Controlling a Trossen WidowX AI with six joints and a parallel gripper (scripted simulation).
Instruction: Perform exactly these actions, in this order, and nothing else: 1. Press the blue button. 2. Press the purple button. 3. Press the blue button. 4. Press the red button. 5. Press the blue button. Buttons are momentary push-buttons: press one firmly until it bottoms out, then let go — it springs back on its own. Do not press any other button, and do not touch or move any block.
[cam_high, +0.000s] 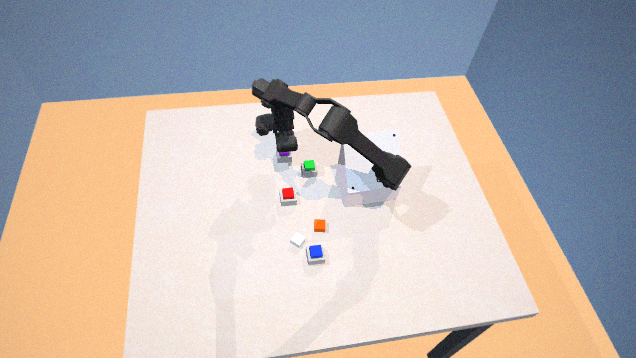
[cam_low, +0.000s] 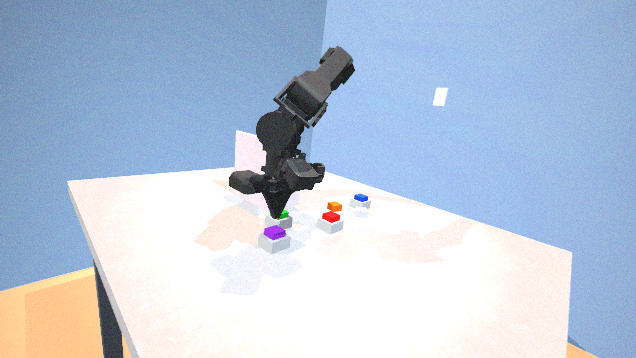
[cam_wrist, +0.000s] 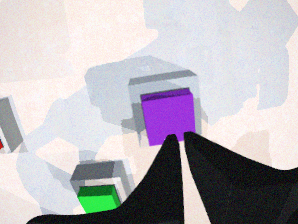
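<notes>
Right now the purple button is 3 cm below my gripper tip. The rest, counted from my gripper tip: green button (8 cm to the left, 7 cm behind, 3 cm below); red button (17 cm to the left, 3 cm below, 2 cm ahead); orange block (29 cm to the left, 6 cm behind, 5 cm below).
</notes>
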